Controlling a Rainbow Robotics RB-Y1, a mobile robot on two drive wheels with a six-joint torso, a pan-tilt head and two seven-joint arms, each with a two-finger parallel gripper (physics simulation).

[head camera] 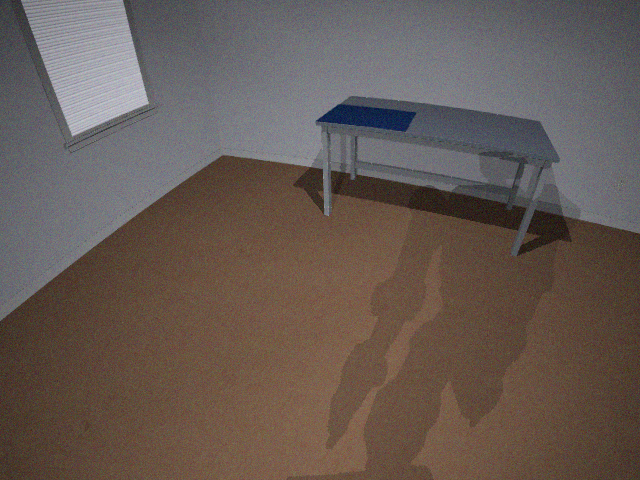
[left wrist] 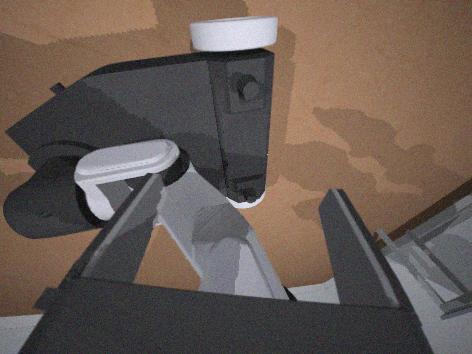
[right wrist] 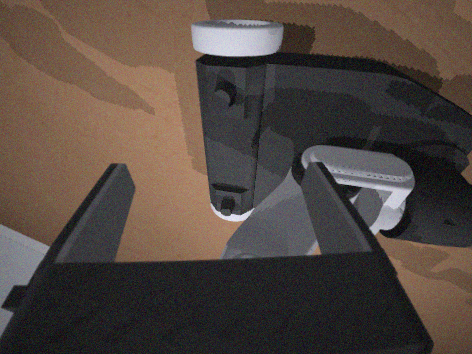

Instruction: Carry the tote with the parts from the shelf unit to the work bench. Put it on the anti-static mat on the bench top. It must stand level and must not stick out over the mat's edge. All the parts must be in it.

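Places are measured from the robot's base along level axes (x back, y right, z up), in centimetres.
Pixels of known places: left gripper, fingertip midpoint: (left wrist: 242, 191); right gripper, fingertip midpoint: (right wrist: 219, 174).
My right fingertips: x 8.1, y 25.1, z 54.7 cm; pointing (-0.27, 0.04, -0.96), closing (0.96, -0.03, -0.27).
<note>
Behind a point stands the place of what it marks.
The grey work bench (head camera: 480, 126) {z 76.4, x -187.8, y 118.6 cm} stands across the room against the far wall in the head view. The blue anti-static mat (head camera: 373, 118) {z 76.5, x -204.9, y 47.8 cm} lies on the left part of its top, with nothing on it. The tote, the parts and the shelf unit do not show in the head view, and I see no tote in the wrist views. My left gripper (left wrist: 242, 191) {z 54.7, x 8.8, y -21.7 cm} is open and empty, its two fingers wide apart. My right gripper (right wrist: 219, 174) {z 54.7, x 8.1, y 25.1 cm} is open and empty too. Both hang over the floor beside my own base, well away from the bench.
A window with a blind (head camera: 90, 67) {z 126.9, x -233.8, y -152.3 cm} is in the left wall. Brown floor (head camera: 206, 310) {z 0.1, x -114.1, y -64.2 cm} lies between me and the bench, with my shadow across it. My dark base (left wrist: 170, 100) {z 16.9, x 17.5, y -15.5 cm} (right wrist: 320, 95) {z 17.0, x 19.6, y 17.3 cm} shows below the grippers. A grey framed structure (left wrist: 424, 247) {z 22.1, x -198.6, y 168.6 cm} shows at the left wrist view's right edge.
</note>
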